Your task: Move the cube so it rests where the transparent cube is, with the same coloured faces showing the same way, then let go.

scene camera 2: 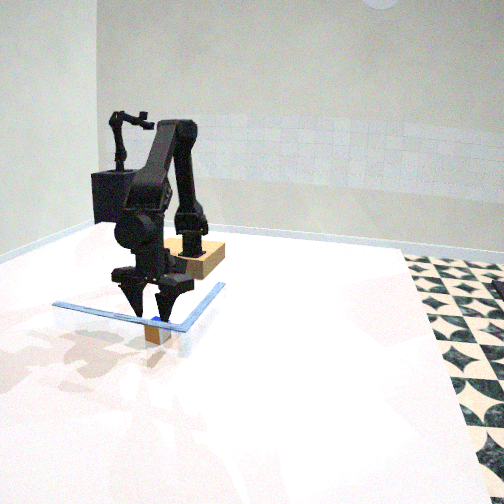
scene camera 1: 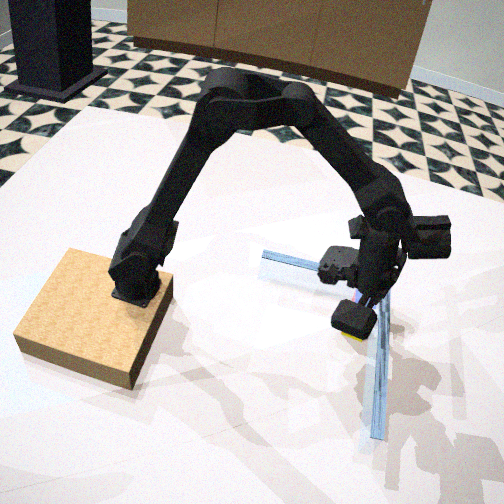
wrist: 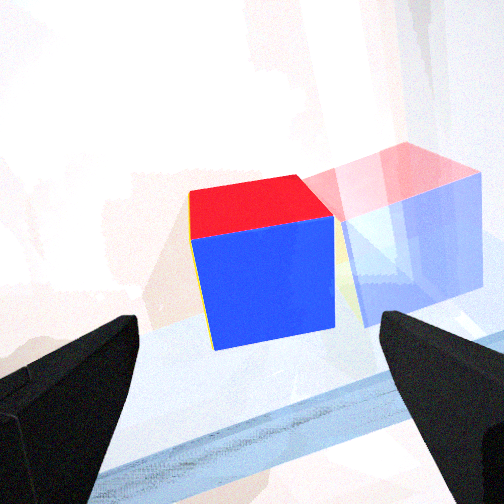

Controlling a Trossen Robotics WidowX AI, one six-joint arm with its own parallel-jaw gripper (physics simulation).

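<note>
In the wrist view the cube [wrist: 265, 262] shows a red top, a blue near face and a thin yellow left edge. The transparent cube [wrist: 405, 230] stands just right of it, pale red on top and pale blue in front, its left corner meeting the cube. My gripper [wrist: 260, 420] is open, its two dark fingers low at either side of the cube and apart from it. In scene camera 1 the gripper [scene camera 1: 357, 315] hides the cube except a yellow sliver [scene camera 1: 353, 335]. In scene camera 2 the gripper [scene camera 2: 150, 298] hangs above the cube [scene camera 2: 154, 329].
A low light-blue L-shaped rail [scene camera 1: 380, 380] runs around the cube's spot, also seen in scene camera 2 [scene camera 2: 130, 318]. The arm's base sits on a wooden block [scene camera 1: 95, 315]. A dark pedestal [scene camera 1: 55, 45] stands at the far left.
</note>
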